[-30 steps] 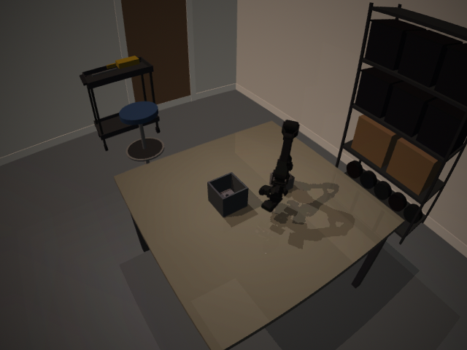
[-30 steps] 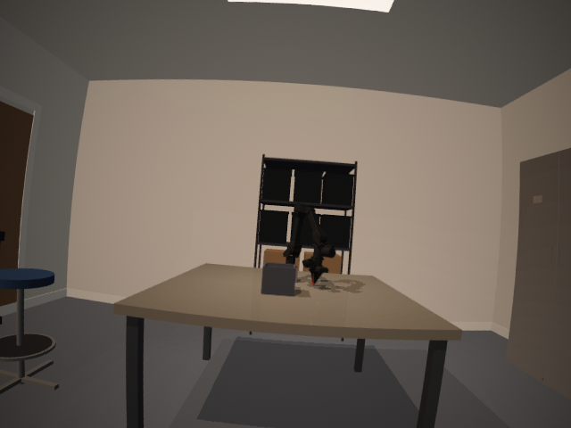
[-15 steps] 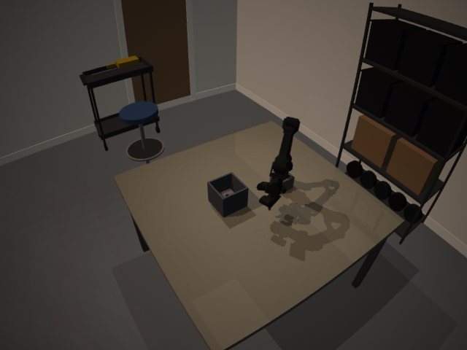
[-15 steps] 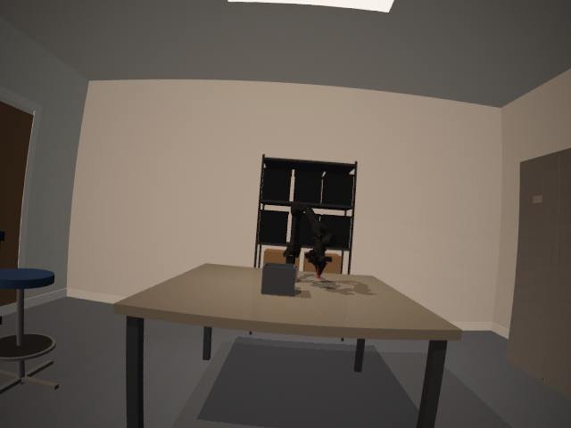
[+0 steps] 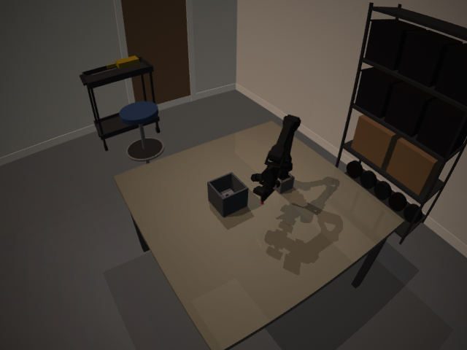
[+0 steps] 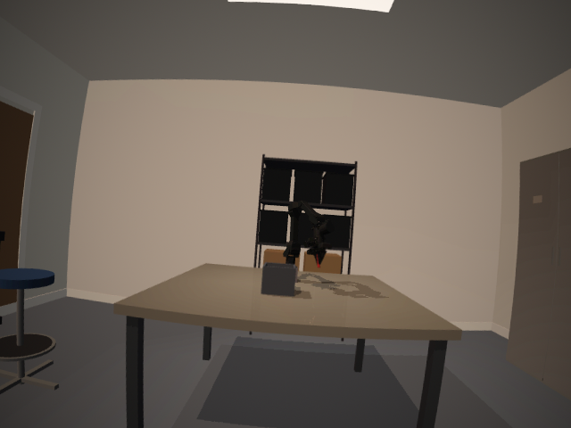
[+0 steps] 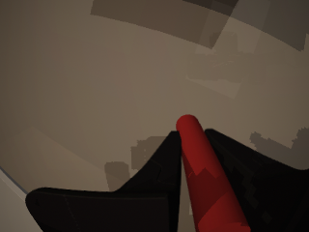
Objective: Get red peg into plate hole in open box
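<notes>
The grey plate is 210 mm to the right of my gripper tip, 100 mm below it and 70 mm ahead of it. Also, from my gripper tip: red peg 20 mm above, 10 mm behind.
</notes>
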